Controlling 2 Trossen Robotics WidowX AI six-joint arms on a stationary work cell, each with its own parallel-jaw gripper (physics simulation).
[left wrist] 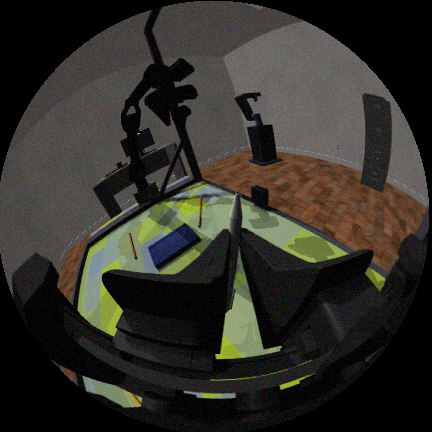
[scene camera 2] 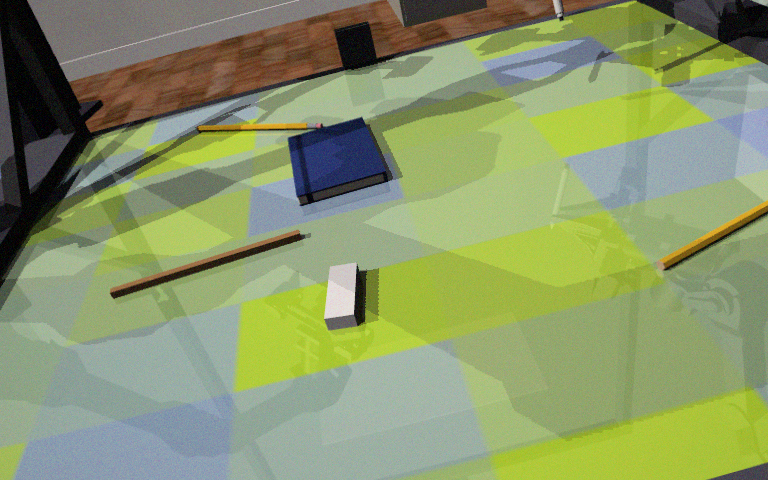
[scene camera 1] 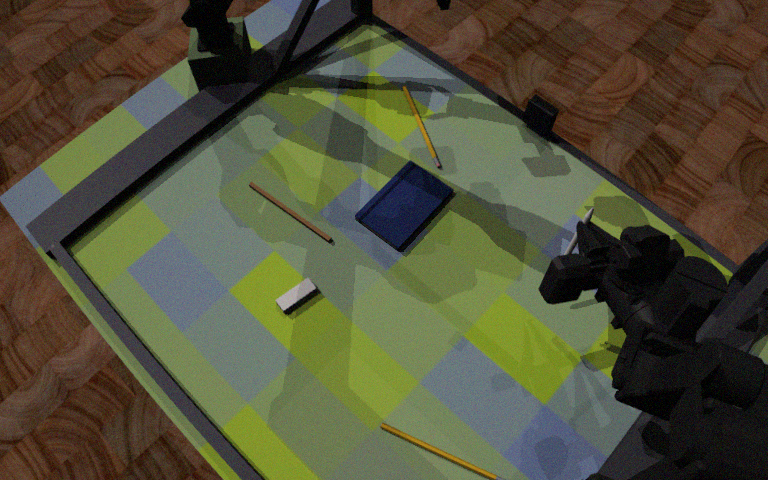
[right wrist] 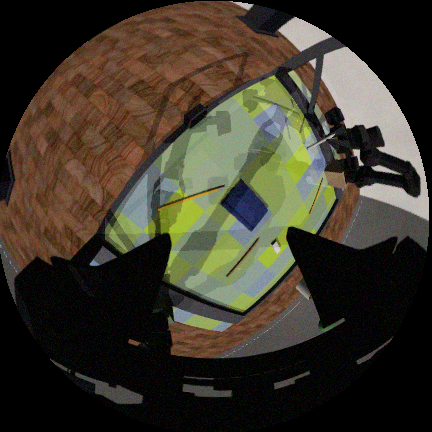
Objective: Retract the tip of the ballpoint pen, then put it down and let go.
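Pixels of known places: left gripper, fingertip midpoint: (left wrist: 233,233) (scene camera 1: 582,222) (right wrist: 326,137); right gripper, fingertip midpoint: (left wrist: 176,128) (right wrist: 230,236); left arm's base at its link origin: (right wrist: 346,174); right arm's base at its link origin: (left wrist: 143,186) (scene camera 1: 215,37) (right wrist: 155,317).
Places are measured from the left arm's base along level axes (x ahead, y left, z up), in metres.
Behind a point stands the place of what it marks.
Note:
A white-grey ballpoint pen (scene camera 1: 573,243) @(y -0.301, x 0.210, z 0.049 m) (scene camera 2: 557,6) @(y -0.282, x 0.211, z -0.003 m) (left wrist: 235,216) @(y -0.319, x 0.210, z 0.093 m) (right wrist: 320,141) @(y -0.305, x 0.213, z 0.050 m) is held above the table at the right of scene camera 1. My left gripper (scene camera 1: 573,255) (left wrist: 233,233) @(y -0.318, x 0.215, z 0.075 m) is shut on the pen's barrel. In the left wrist view the tapered end points up and away from the fingers, and the lower barrel passes between them to a dark end. Whether the writing point sticks out is too small to tell. In scene camera 2 one dark pen end shows at the top edge. My right gripper (right wrist: 230,236) @(y -0.437, x 0.549, z 0.175 m) is open and empty, high over the table's far side.
A dark blue notebook (scene camera 1: 404,206) @(y -0.268, x 0.466, z -0.092 m) (scene camera 2: 338,161) @(y -0.252, x 0.468, z -0.092 m) lies mid-table. A yellow pencil (scene camera 1: 420,124) @(y -0.418, x 0.555, z -0.098 m) (scene camera 2: 254,127) @(y -0.418, x 0.559, z -0.099 m), a brown stick (scene camera 1: 291,213) @(y -0.144, x 0.598, z -0.098 m) (scene camera 2: 206,264) @(y -0.141, x 0.605, z -0.099 m), a white eraser (scene camera 1: 297,295) @(y -0.047, x 0.488, z -0.092 m) (scene camera 2: 342,294) @(y -0.041, x 0.491, z -0.092 m) and another yellow pencil (scene camera 1: 438,451) @(y -0.007, x 0.187, z -0.097 m) (scene camera 2: 714,236) @(y 0.004, x 0.221, z -0.098 m) lie around it. A black block (scene camera 1: 540,116) @(y -0.545, x 0.395, z -0.063 m) (scene camera 2: 355,45) @(y -0.545, x 0.401, z -0.071 m) stands at the table's edge.

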